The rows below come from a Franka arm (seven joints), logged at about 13 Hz.
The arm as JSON. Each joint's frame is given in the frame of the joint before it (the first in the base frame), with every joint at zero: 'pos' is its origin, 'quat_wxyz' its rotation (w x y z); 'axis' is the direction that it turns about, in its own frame. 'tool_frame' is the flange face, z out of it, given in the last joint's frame.
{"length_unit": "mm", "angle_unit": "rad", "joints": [
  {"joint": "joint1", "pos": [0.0, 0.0, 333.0], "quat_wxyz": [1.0, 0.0, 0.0, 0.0], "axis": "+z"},
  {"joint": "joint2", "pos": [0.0, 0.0, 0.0], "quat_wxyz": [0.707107, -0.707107, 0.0, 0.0], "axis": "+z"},
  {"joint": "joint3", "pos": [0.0, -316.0, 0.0], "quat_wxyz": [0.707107, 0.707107, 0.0, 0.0], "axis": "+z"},
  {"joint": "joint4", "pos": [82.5, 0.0, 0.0], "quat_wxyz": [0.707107, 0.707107, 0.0, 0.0], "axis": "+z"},
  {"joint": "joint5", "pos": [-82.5, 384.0, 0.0], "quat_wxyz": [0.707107, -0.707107, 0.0, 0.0], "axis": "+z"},
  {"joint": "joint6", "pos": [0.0, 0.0, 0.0], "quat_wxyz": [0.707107, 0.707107, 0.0, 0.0], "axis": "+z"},
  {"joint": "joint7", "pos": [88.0, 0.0, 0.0], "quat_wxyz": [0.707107, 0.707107, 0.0, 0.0], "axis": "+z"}
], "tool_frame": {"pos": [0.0, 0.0, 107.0], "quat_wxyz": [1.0, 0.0, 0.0, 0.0]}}
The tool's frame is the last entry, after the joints.
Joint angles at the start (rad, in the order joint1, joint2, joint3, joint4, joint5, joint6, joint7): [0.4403 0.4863 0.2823 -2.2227 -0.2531 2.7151 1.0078]
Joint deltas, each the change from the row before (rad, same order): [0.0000 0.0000 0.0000 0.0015 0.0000 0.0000 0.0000]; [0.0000 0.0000 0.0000 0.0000 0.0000 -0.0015 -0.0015]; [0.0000 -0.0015 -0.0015 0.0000 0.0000 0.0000 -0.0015]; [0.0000 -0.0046 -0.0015 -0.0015 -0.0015 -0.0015 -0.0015]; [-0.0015 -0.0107 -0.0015 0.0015 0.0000 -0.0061 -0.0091]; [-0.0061 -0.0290 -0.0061 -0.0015 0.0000 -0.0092 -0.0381]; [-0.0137 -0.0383 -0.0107 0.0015 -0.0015 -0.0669 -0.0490]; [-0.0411 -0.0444 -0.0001 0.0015 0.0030 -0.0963 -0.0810]
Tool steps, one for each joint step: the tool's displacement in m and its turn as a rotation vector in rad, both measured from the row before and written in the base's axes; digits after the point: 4 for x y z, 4 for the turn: [0.0005 0.0003 0.0005 0.0009 -0.0011 -0.0002]; [-0.0001 -0.0001 -0.0001 -0.0012 0.0008 0.0015]; [0.0008 -0.0005 0.0007 0.0000 -0.0017 0.0002]; [0.0006 -0.0007 0.0017 -0.0012 -0.0030 0.0017]; [0.0028 -0.0007 0.0054 -0.0001 -0.0078 0.0061]; [0.0074 -0.0043 0.0135 0.0004 -0.0222 0.0266]; [0.0098 -0.0132 0.0139 -0.0418 0.0025 0.0254]; [0.0133 -0.0233 0.0156 -0.0559 0.0241 0.0333]
